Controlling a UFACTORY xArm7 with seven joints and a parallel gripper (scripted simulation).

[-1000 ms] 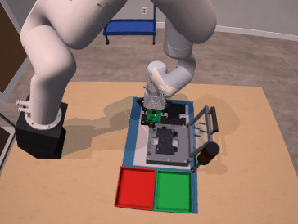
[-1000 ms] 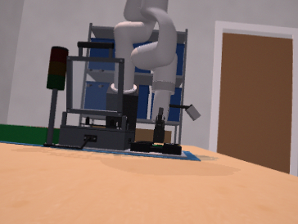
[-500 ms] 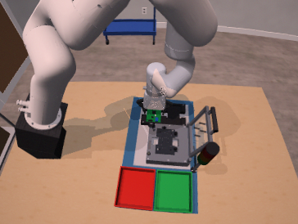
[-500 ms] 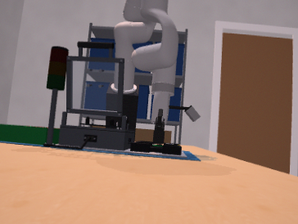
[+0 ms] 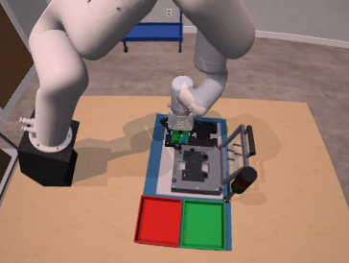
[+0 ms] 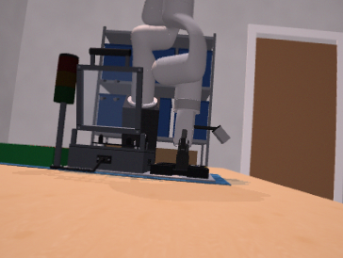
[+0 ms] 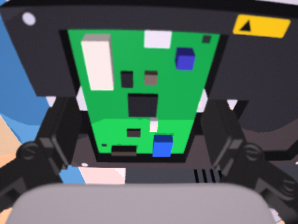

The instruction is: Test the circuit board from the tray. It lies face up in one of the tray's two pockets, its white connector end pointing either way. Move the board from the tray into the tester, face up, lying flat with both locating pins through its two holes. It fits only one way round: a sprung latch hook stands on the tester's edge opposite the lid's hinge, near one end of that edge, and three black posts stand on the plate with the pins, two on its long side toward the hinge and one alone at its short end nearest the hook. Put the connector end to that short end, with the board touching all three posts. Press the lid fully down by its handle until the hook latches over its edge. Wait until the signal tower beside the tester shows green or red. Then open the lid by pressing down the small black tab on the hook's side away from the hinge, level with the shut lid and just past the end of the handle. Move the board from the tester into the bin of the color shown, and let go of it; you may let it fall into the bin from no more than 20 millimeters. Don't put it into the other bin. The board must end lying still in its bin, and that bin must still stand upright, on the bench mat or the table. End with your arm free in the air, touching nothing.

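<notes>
The green circuit board is right at my hand. Round my hand: tester's clear lid 14 cm ahead, 21 cm to the right, 16 cm above; tester's plate 2 cm ahead, 17 cm to the right, 5 cm above; latch hook 3 cm behind, 11 cm to the right, 6 cm above.
</notes>
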